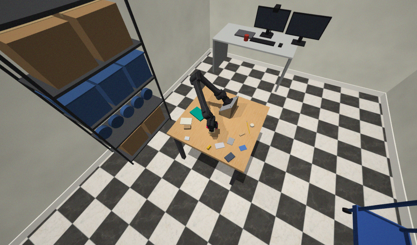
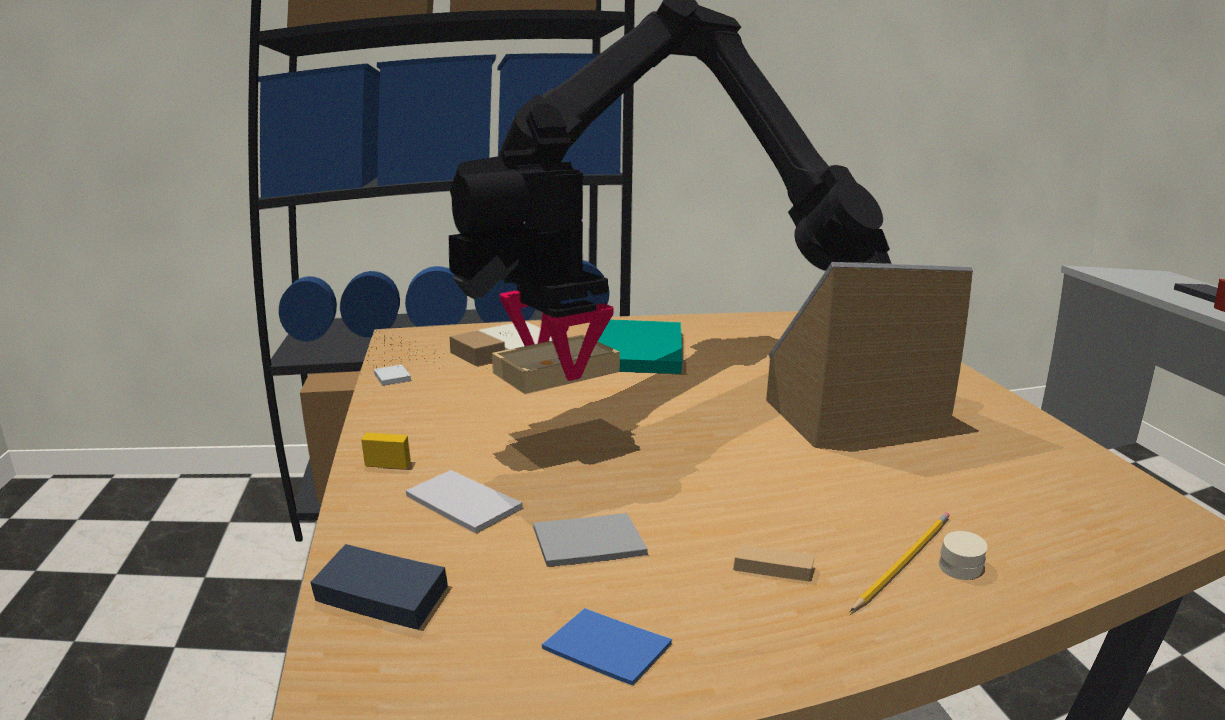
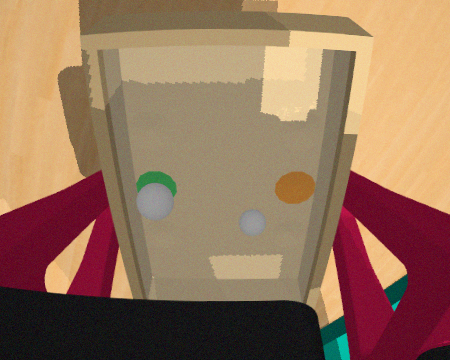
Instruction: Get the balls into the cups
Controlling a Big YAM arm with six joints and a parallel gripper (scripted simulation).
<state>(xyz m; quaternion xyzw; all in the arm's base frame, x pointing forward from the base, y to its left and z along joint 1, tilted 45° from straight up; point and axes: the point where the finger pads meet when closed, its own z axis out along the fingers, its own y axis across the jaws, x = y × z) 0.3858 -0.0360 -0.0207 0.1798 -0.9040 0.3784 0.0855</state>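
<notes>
My gripper is now 1 cm above the wooden puzzle. From my hand the other things lie so: yellow block (18 cm ahead, 6 cm to the left, 6 cm below); grey plate (22 cm to the left, 8 cm below, 1 cm ahead); small brown block (27 cm to the right, 7 cm below, 7 cm ahead).
</notes>
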